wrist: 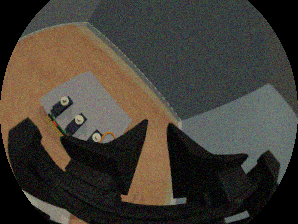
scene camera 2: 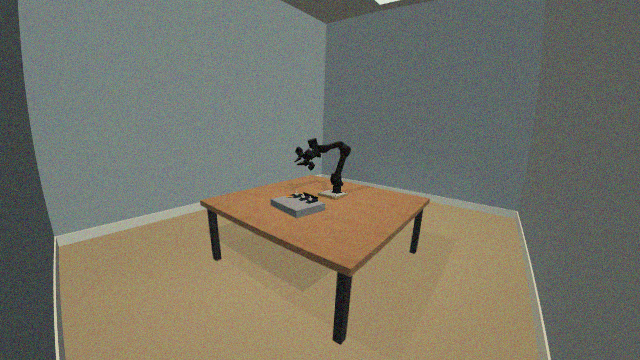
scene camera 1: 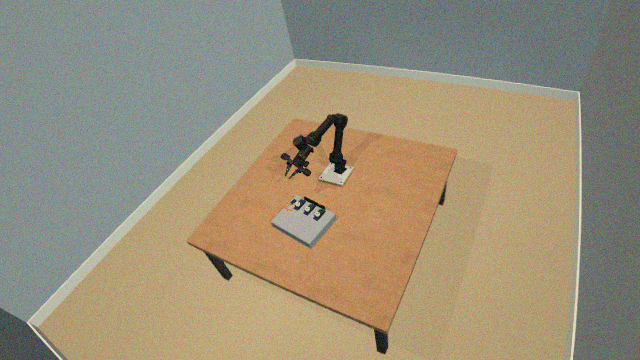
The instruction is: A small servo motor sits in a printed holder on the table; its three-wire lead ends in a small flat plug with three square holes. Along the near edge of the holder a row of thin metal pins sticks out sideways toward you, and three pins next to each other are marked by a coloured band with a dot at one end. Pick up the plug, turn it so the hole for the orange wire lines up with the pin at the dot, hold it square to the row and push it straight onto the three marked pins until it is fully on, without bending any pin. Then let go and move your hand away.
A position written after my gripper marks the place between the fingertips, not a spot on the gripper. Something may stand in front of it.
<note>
I see my gripper [wrist: 157,124] and a grey printed holder [wrist: 89,97].
</note>
